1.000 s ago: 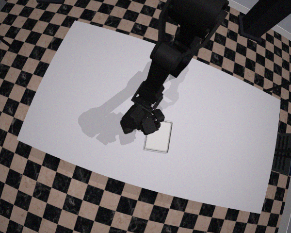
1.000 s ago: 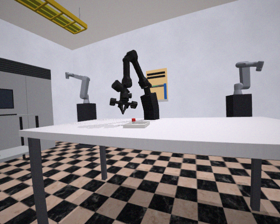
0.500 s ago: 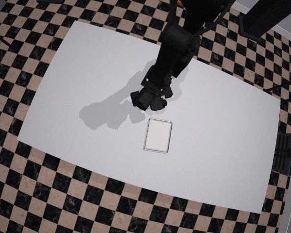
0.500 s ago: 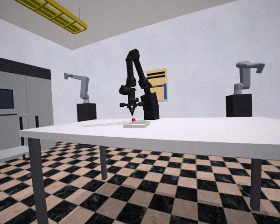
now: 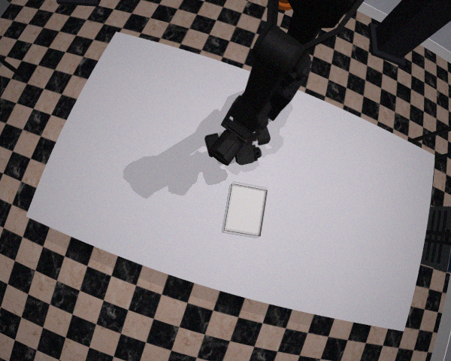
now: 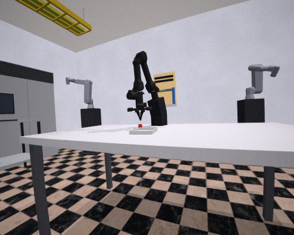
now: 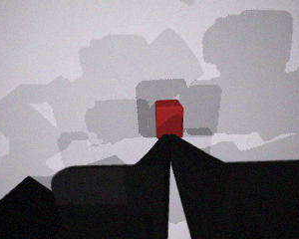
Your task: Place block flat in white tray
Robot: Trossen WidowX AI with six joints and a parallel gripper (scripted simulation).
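Right now the red block is 80 mm below my hand. From my hand the other things lie so: white tray: 200 mm ahead, 90 mm below, 80 mm to the left.
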